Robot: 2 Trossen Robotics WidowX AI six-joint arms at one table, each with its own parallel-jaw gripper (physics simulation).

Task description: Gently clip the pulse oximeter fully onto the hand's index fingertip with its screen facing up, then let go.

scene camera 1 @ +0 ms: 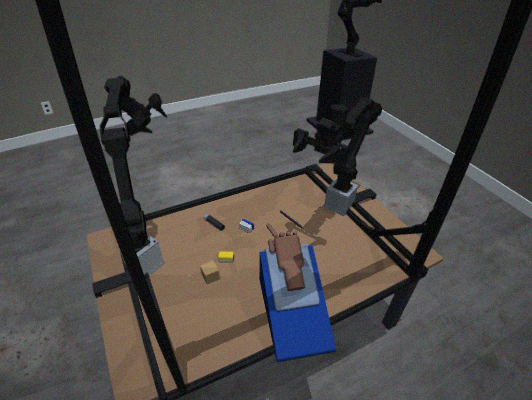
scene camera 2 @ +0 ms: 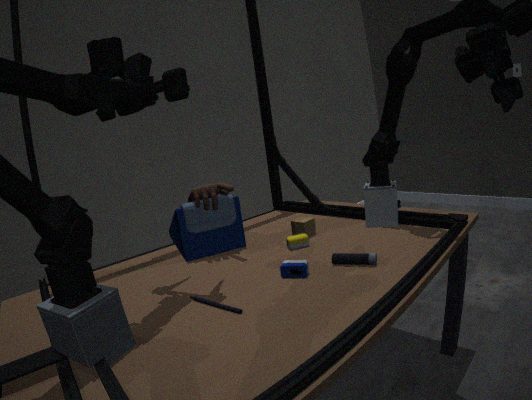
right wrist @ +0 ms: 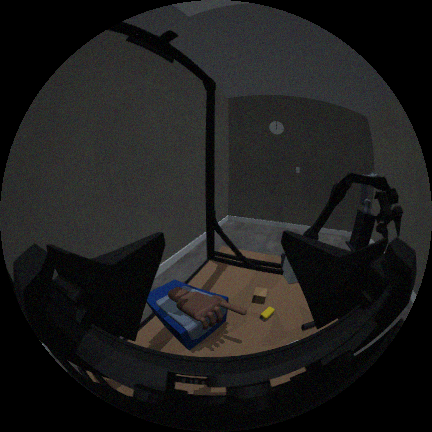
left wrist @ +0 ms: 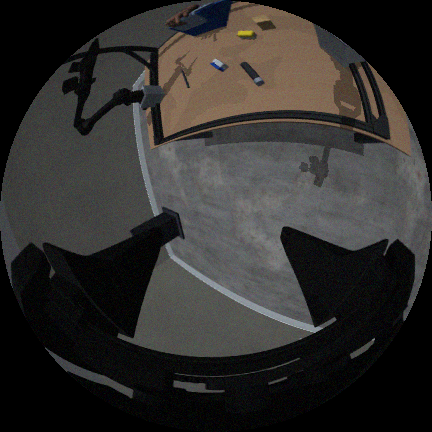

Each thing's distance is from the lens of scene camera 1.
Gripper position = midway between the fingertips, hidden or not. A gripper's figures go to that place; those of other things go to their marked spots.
my left gripper (scene camera 1: 159,124): 148 cm
my right gripper (scene camera 1: 306,156): 105 cm
